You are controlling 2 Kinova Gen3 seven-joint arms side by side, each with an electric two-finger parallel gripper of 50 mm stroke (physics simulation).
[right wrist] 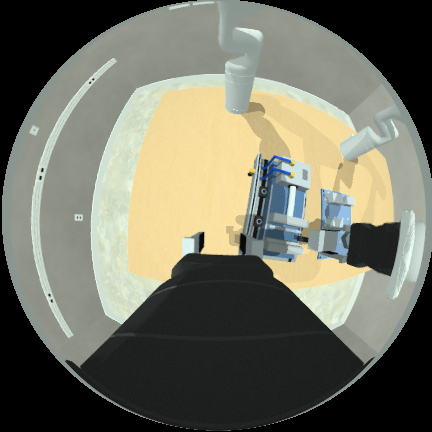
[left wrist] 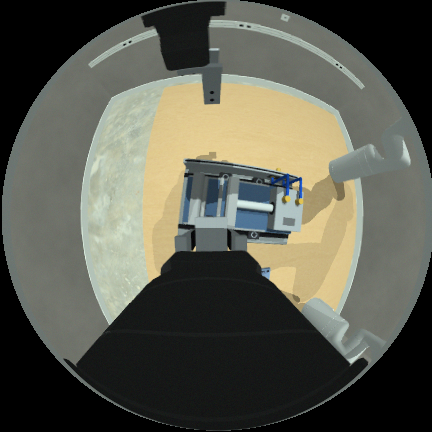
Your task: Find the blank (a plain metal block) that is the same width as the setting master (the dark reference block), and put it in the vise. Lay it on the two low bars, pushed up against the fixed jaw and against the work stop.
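Where they show: left gripper, between the fingertips: [right wrist: 324, 239] [left wrist: 210, 236]; right gripper, between the fingertips: [right wrist: 221, 239] [left wrist: 210, 90]; left arm's base, origin of its link: [right wrist: 345, 152] [left wrist: 309, 305]; right arm's base, origin of its link: [right wrist: 236, 106] [left wrist: 335, 171].
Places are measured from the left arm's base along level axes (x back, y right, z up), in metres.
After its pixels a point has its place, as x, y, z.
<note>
The vise [left wrist: 245, 220] @[-0.339, 0.343, 0.060] [right wrist: 280, 200] @[-0.327, 0.398, 0.060] stands on the table with its jaws apart. In the left wrist view, its left jaw [left wrist: 196, 197], its screw-side jaw [left wrist: 231, 200] and a narrow light bar [left wrist: 220, 200] @[-0.397, 0.381, 0.080] between them show. My left gripper [left wrist: 210, 236] @[-0.411, 0.322, 0.154] [right wrist: 324, 239] @[-0.411, 0.322, 0.154] is shut on a plain grey block [left wrist: 211, 232] @[-0.411, 0.328, 0.165] [right wrist: 327, 237] @[-0.405, 0.324, 0.165], held raised beside the vise's long side, toward the blue plate. Its width against the setting master cannot be told. My right gripper [right wrist: 221, 239] @[-0.426, 0.540, 0.194] is open and empty, beyond the vise's other long side. Which piece is the setting master cannot be told.
A blue plate [right wrist: 326, 209] @[-0.311, 0.176, 0.008] [left wrist: 266, 272] @[-0.247, 0.191, 0.008] with pale grey pieces [right wrist: 340, 199] @[-0.271, 0.136, 0.044] stands beside the vise, partly hidden by the left gripper. Blue bent tubes [right wrist: 275, 160] with yellow ends rise at the screw end. Pale robot arms [left wrist: 350, 164] @[0.007, 0.536, 0.105] [right wrist: 240, 90] @[0.005, 0.541, 0.112] stand near the table edges.
</note>
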